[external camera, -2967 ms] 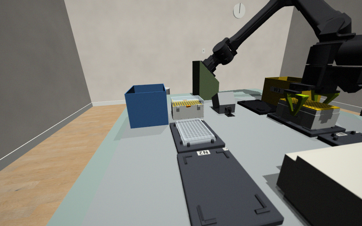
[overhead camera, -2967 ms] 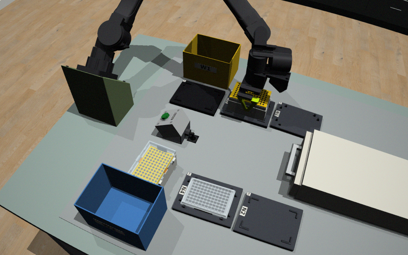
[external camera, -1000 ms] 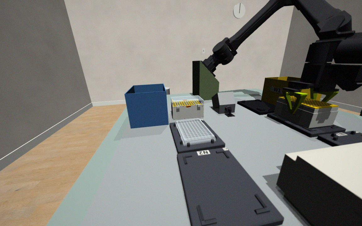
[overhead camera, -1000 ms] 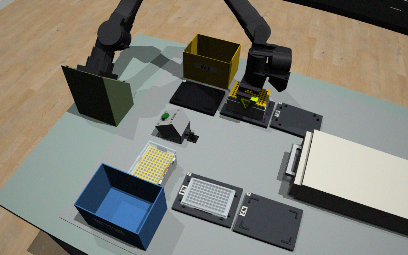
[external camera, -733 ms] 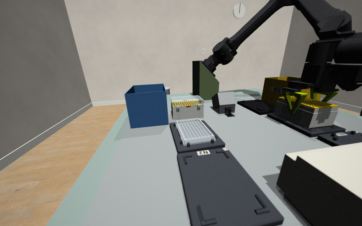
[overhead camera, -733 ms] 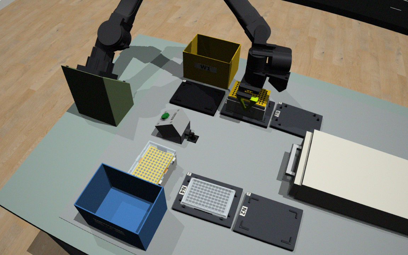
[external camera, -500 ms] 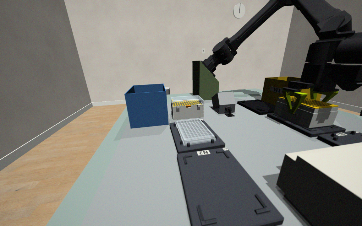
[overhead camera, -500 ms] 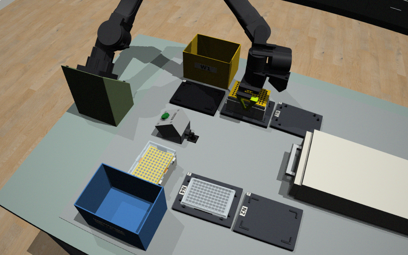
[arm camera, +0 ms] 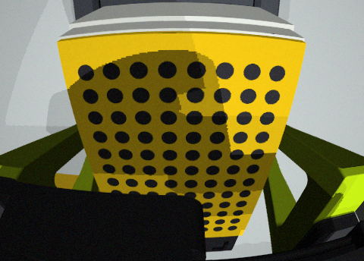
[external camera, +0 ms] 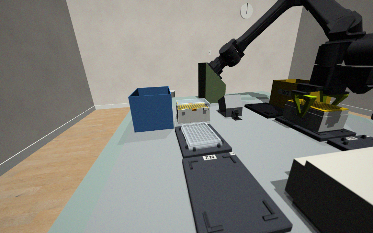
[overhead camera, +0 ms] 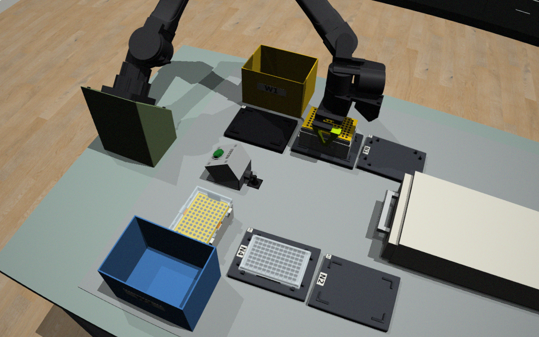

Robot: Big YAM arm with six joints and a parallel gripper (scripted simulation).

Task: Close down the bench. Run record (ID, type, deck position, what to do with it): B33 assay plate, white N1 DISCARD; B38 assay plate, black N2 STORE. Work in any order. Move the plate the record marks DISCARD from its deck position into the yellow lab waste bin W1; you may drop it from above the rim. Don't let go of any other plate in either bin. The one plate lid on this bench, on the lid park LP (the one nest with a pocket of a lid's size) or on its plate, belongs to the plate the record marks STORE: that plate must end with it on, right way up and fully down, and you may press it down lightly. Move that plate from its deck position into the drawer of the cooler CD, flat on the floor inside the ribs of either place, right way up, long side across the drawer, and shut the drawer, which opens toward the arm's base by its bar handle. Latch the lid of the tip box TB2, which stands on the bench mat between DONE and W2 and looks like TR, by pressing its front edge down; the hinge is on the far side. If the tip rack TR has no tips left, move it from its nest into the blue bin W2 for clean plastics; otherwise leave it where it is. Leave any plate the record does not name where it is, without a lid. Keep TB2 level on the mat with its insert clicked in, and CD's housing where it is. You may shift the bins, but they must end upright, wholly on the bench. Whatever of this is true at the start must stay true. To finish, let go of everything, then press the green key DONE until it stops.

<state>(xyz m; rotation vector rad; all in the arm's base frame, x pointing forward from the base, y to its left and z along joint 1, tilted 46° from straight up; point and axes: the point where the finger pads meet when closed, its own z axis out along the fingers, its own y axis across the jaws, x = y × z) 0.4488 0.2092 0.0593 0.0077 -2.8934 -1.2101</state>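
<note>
Now: the nest N3 40 mm below my hand. Round my hand: black lid park (180 mm behind, 40 mm below, 20 mm to the right); nest N1 (170 mm ahead, 40 mm below, 10 mm to the left); tip rack TR (10 mm to the right, 10 mm behind, 10 mm above).
</note>
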